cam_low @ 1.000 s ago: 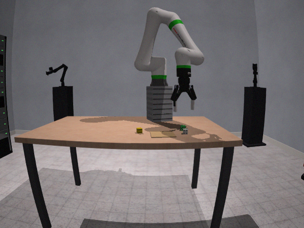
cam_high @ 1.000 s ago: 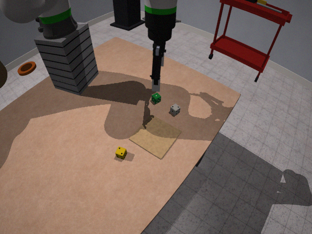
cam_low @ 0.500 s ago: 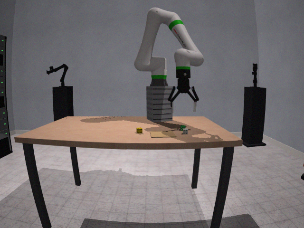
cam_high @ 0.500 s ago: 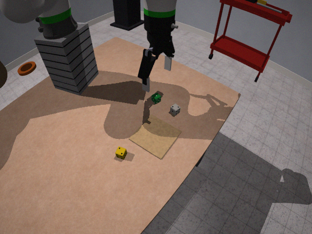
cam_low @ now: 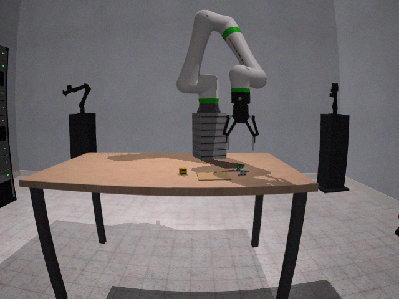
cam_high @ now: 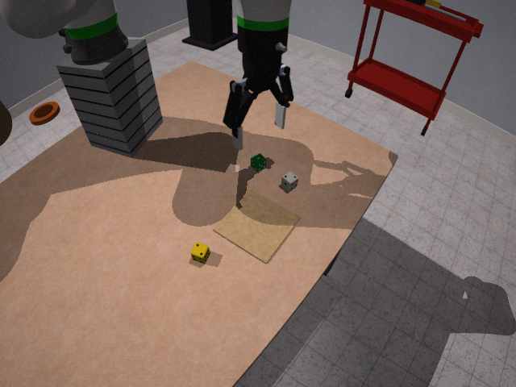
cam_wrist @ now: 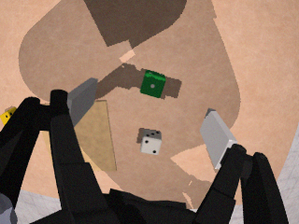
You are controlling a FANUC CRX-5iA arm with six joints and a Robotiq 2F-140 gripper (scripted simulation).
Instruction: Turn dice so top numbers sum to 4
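Right now my hand is 110 mm above the green die. The rest, counted from my hand: white die (100 mm ahead, 110 mm below); yellow die (50 mm ahead, 280 mm to the right, 110 mm below); tan mat (100 mm ahead, 140 mm to the right, 120 mm below).
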